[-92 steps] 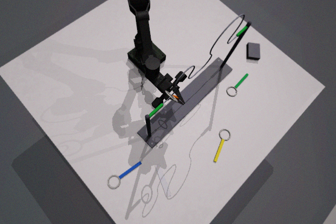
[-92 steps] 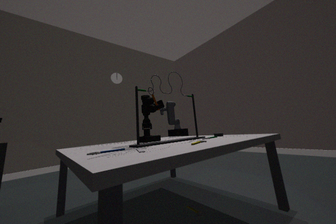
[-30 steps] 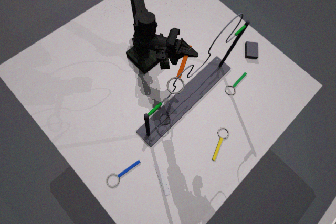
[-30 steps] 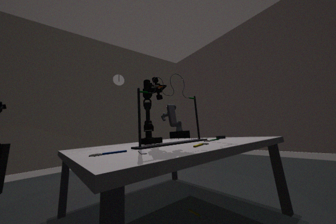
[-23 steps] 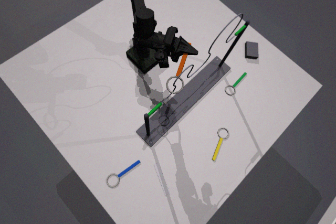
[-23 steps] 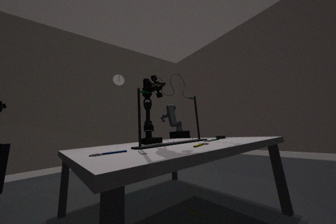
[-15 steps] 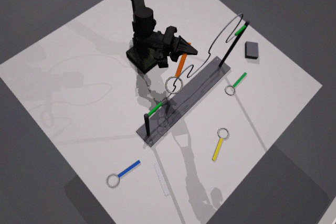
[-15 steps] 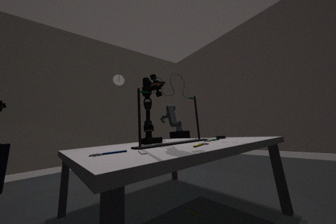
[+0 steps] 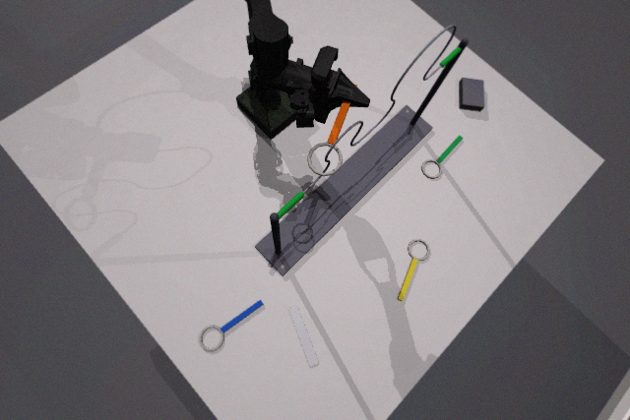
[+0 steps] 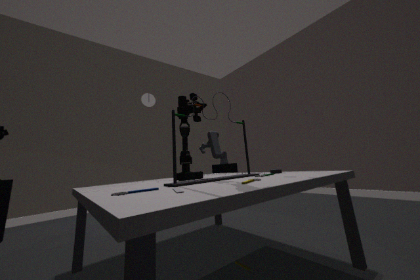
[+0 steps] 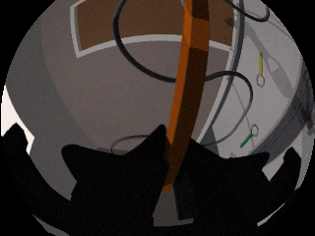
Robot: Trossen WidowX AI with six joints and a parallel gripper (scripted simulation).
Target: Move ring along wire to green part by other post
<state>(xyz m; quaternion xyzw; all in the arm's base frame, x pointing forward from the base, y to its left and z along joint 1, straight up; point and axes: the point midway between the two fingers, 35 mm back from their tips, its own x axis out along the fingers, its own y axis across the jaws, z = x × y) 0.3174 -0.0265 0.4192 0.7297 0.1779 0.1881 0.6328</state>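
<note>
The orange-handled ring lies 9 cm to the right of my gripper tip, 1 cm below it and 1 cm ahead of it. From my gripper tip the other things lie so: green-handled ring 46 cm below, 31 cm to the left, 13 cm ahead; pale flat strip 47 cm below, 33 cm to the right, 25 cm ahead; yellow-handled ring 46 cm below, 30 cm ahead, 2 cm to the left.
</note>
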